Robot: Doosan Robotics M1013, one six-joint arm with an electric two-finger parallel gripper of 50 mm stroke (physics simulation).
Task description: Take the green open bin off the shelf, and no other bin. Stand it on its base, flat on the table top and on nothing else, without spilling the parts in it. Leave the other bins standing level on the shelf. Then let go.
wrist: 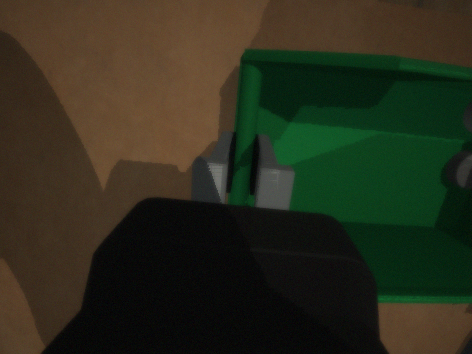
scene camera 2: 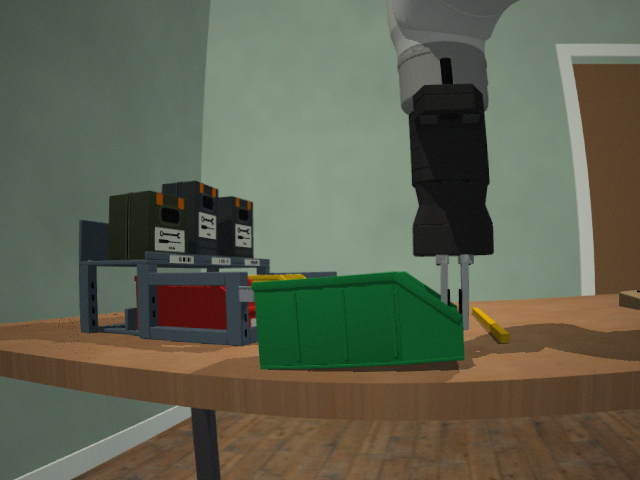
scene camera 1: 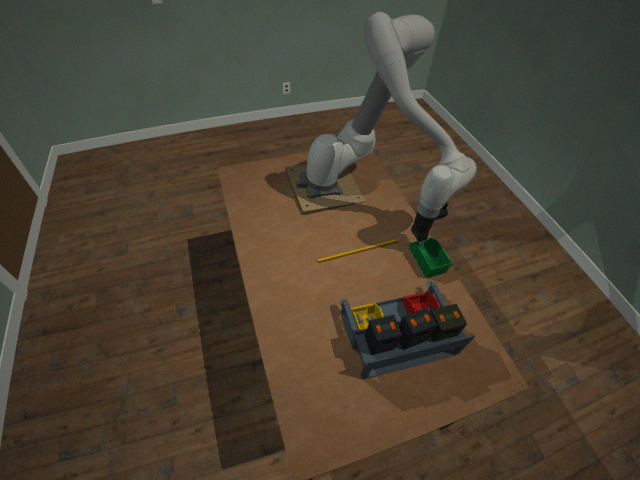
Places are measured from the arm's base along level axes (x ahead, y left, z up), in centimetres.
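Pixels of known places: gripper, fingertip midpoint: (wrist: 243,152) (scene camera 2: 454,328) (scene camera 1: 419,243); arm's base, origin of the base link: (scene camera 1: 320,184).
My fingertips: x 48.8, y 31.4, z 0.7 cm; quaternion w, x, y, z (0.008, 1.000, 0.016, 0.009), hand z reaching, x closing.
Observation:
For each thing: its top centre in the pictures, then the offset to it from my fingertips. "pt": a spot on its surface instead.
- green open bin, middle of its top: (wrist: 446,206) (scene camera 2: 363,272) (scene camera 1: 432,249) dz +5.3, dx +8.1, dy +0.3 cm
- red bin, middle of its top: (scene camera 2: 205,275) (scene camera 1: 427,307) dz +5.3, dx +32.5, dy -14.9 cm
- yellow bin, middle of its top: (scene camera 2: 272,274) (scene camera 1: 370,320) dz +5.3, dx +31.3, dy -37.2 cm
- shelf, surface spot: (scene camera 2: 236,310) pt dz +1.3, dx +23.9, dy -6.6 cm
- them greenish, middle of its top: (scene camera 2: 149,196) (scene camera 1: 449,316) dz +17.1, dx +42.4, dy -15.3 cm
- yellow bar, middle of its top: (scene camera 2: 486,317) (scene camera 1: 358,249) dz -1.8, dx -4.9, dy -27.5 cm
The green open bin (scene camera 1: 435,267) (scene camera 2: 330,325) (wrist: 360,175) is off the shelf, low at the table's edge and nearly level. In the scene camera 2 view its gripped low front end looks very slightly raised, with a thin shadow under it; whether the whole base touches the table top (scene camera 1: 289,310) (scene camera 2: 361,397) is unclear. My gripper (scene camera 1: 421,241) (scene camera 2: 454,310) (wrist: 243,152) is shut on the bin's front rim, one finger inside and one outside. Grey parts (wrist: 465,170) show inside the bin. The red bin (scene camera 1: 419,300) (scene camera 2: 191,307) and yellow bin (scene camera 1: 357,322) (scene camera 2: 279,277) are on the shelf (scene camera 2: 236,310).
Three dark cases, one of them greenish (scene camera 1: 448,324) (scene camera 2: 139,227), stand on the shelf's upper level. A yellow bar (scene camera 1: 356,251) (scene camera 2: 491,325) lies on the table between the robot's base and the shelf. The green bin is close to the table's side edge.

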